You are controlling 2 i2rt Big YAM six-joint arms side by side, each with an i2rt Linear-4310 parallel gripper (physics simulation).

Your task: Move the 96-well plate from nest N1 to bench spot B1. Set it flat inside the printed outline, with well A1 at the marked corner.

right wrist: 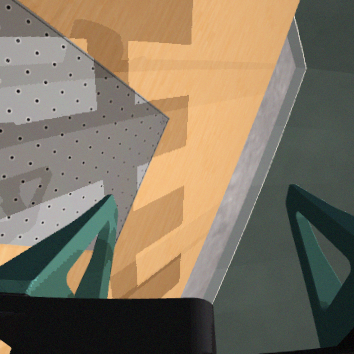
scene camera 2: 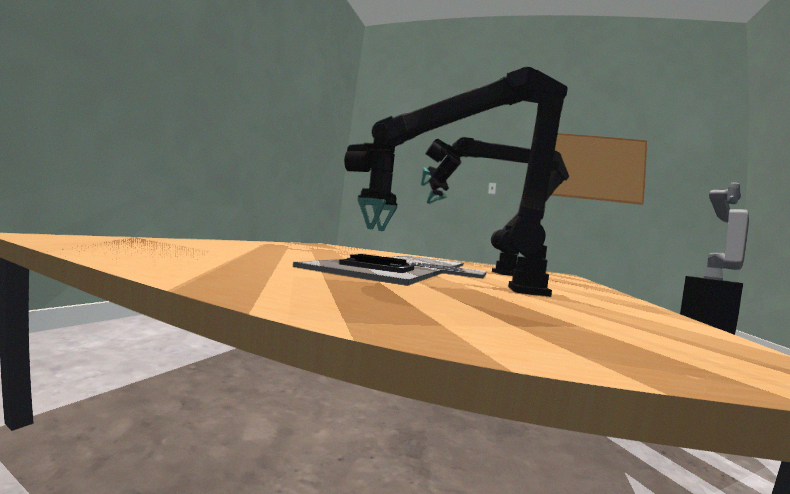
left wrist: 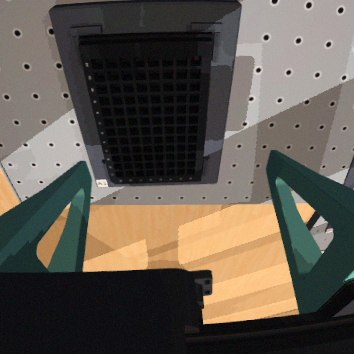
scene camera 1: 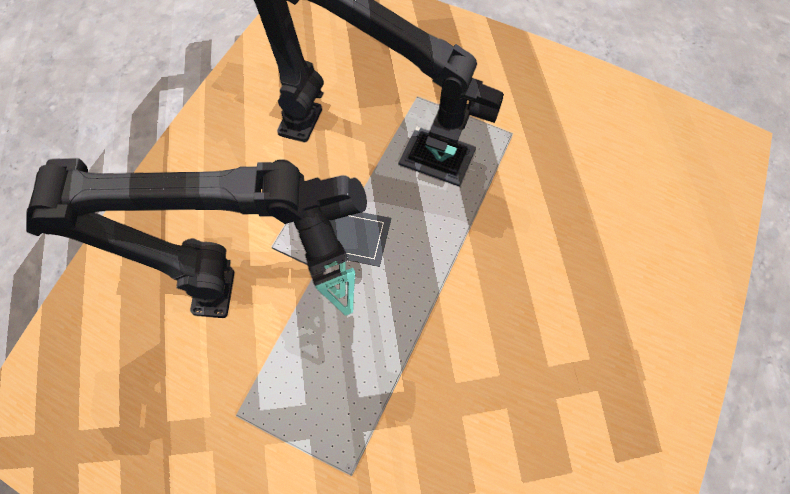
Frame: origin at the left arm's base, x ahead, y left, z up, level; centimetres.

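Where they show: left gripper, fingertip midpoint: point(scene camera 2: 375, 230) point(left wrist: 178, 163) point(scene camera 1: 446, 144); right gripper, fingertip midpoint: point(right wrist: 200, 197) point(scene camera 2: 425, 194) point(scene camera 1: 345, 305); left arm's base at its link origin: point(scene camera 2: 528, 291) point(scene camera 1: 300, 121); right arm's base at its link origin: point(scene camera 2: 506, 274) point(scene camera 1: 213, 292).
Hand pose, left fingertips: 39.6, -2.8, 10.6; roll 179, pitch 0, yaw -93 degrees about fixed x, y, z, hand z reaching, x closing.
Note:
Each offset is from my left fingertips to the top centre of the thing, as dx, dy, dz. "*": to the spot under its first point. Level surfaces: height alone.
The black 96-well plate @(-2.0, +1.9, -6.7) point(scene camera 1: 418, 150) point(scene camera 2: 378, 259) point(left wrist: 150, 120) lies flat in the dark nest N1 @(-2.0, +1.9, -7.5) point(scene camera 1: 428, 174) point(left wrist: 145, 16). A small white A1 label @(* -9.1, +7.9, -8.1) point(left wrist: 102, 183) shows at the nest's lower left corner in the left wrist view. My left gripper point(scene camera 1: 443, 154) point(scene camera 2: 376, 227) point(left wrist: 178, 163) is open and empty, pointing down above the plate, clear of it. The white B1 outline @(* -8.7, -24.5, -9.2) point(scene camera 1: 379, 240) is on a dark pad, partly hidden by my right arm; its marked corner cannot be made out. My right gripper point(scene camera 1: 349, 291) point(scene camera 2: 427, 192) point(right wrist: 200, 197) is open and empty above the perforated board.
The perforated grey board @(dz -9.3) point(scene camera 1: 419, 233) point(left wrist: 295, 85) point(right wrist: 50, 110) carries the nest and the pad on the wooden table @(dz -10.6) point(scene camera 1: 524, 291) point(scene camera 2: 233, 273). My right arm reaches over the pad's left part in scene camera 1. A grey robot point(scene camera 2: 737, 238) stands on a black pedestal point(scene camera 2: 710, 302) behind the table.

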